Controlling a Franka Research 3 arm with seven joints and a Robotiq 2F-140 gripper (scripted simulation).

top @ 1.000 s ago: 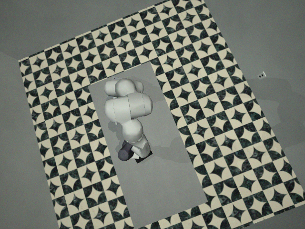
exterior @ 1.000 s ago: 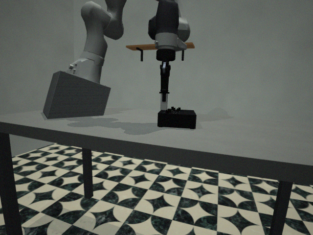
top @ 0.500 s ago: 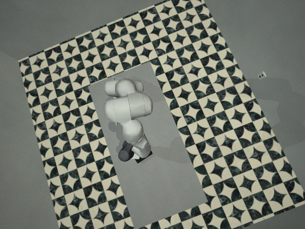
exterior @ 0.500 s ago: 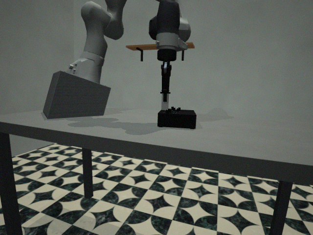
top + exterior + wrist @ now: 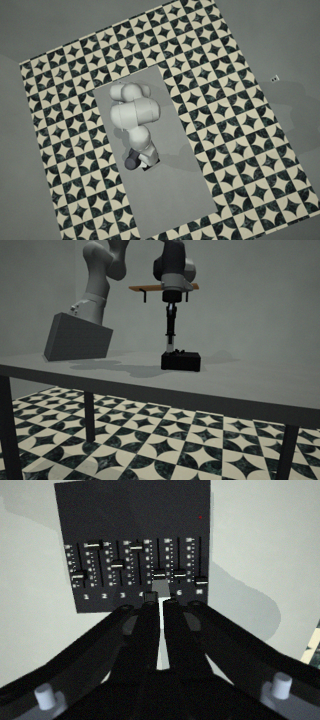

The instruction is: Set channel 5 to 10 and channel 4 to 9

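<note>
Now: hand 30 mm above the channel 6 fader cap, 20 mm short of it and 10 mm to the left of it. From my hand the other things lie so: channel 5 fader cap 30 mm below, 20 mm ahead, 10 mm to the left; then M fader cap 40 mm to the right, 30 mm below, 20 mm ahead; then channel 4 fader cap 40 mm to the left, 40 mm ahead, 30 mm below.
</note>
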